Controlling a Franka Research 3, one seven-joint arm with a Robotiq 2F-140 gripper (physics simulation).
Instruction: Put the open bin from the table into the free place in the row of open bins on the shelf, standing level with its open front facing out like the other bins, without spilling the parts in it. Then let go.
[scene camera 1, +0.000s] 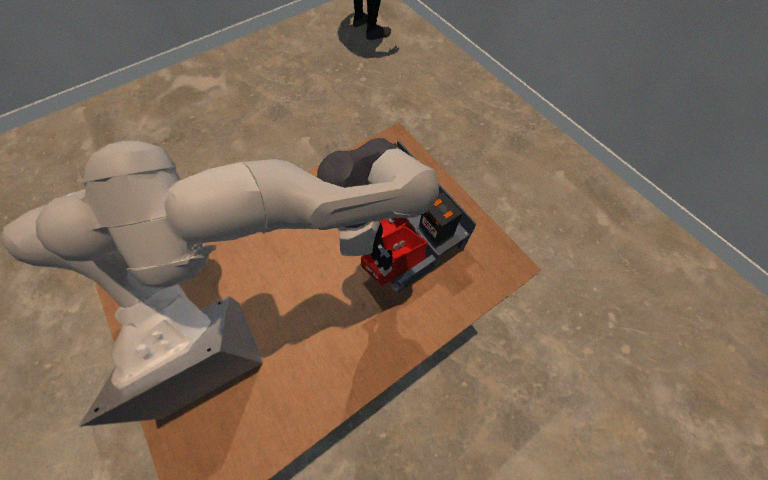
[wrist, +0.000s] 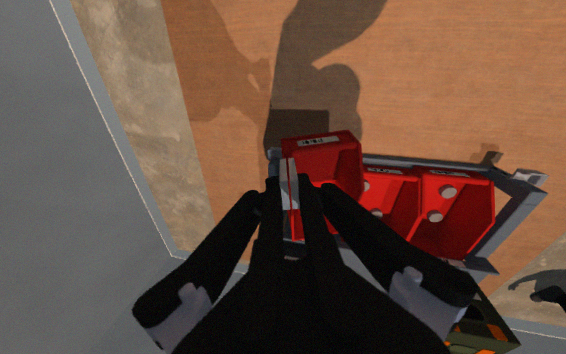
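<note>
The red open bin (scene camera 1: 386, 276) (wrist: 345, 155) is at the left end of the shelf row in the wrist view, with its labelled front lip jutting out beyond the neighbouring bins. My gripper (scene camera 1: 385, 257) (wrist: 287, 169) is shut on its left side wall, a thin strip of red showing between the pads. The bin's rear part and any parts in it are hidden by the fingers. Two more red bins (wrist: 395, 195) (wrist: 467, 210) with round pale parts stand side by side on the grey shelf (scene camera 1: 417, 273) (wrist: 430, 162), to the right in the wrist view.
A black case (scene camera 1: 441, 225) with orange latches stands on the shelf behind the bins. An olive case (wrist: 485, 332) shows at the lower right of the wrist view. The shelf stands on the wooden table (scene camera 1: 317, 350) (wrist: 450, 75). A person's legs (scene camera 1: 372, 16) show on the floor beyond.
</note>
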